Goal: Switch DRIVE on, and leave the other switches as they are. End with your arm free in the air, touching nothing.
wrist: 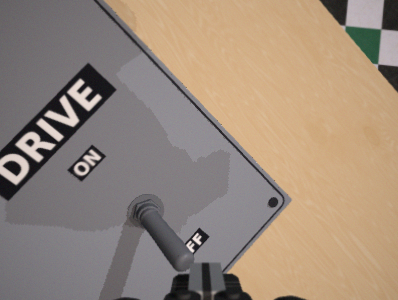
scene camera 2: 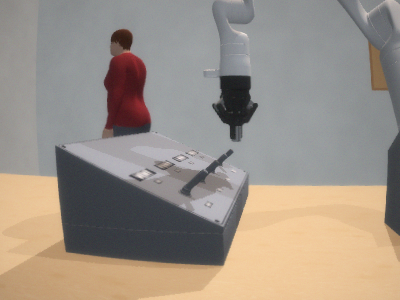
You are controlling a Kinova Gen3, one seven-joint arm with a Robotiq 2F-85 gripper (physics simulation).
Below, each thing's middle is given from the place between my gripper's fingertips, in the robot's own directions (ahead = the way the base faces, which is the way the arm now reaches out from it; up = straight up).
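Labels:
What I see is the sloped grey console (scene camera 2: 123,197), 70 mm below my hand, 70 mm ahead of it and 200 mm to the left of it.

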